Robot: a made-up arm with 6 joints. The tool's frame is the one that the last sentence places.
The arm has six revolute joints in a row. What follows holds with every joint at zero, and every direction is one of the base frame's.
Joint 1 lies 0.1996 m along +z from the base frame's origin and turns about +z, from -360 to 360 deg.
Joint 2 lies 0.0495 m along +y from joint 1 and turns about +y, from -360 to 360 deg.
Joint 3 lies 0.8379 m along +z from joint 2 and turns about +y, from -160 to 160 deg.
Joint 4 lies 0.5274 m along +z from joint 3 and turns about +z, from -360 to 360 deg.
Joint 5 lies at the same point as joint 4 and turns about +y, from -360 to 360 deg.
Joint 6 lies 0.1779 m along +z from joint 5 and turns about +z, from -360 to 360 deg.
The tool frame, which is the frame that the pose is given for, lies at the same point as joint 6; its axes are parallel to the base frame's.
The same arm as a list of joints. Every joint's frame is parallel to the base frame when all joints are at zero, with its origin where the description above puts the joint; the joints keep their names.
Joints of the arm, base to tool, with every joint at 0 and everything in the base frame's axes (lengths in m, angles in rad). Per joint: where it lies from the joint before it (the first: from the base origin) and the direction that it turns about. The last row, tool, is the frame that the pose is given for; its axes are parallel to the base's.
joint 1: origin 0 0 0.1996 axis 0 0 1
joint 2: origin 0 0.0495 0 axis 0 1 0
joint 3: origin 0 0 0.8379 axis 0 1 0
joint 4: origin 0 0 0.5274 axis 0 0 1
joint 5: origin 0 0 0 axis 0 1 0
joint 6: origin 0 0 0.1779 axis 0 0 1
tool: origin 0 0 0
Joint limits (rad, base to tool): -6.2832..6.2832 -6.2832..6.2832 -2.7925..2.7925 -6.2832..6.2832 -6.2832..6.2832 -6.2832..6.2832

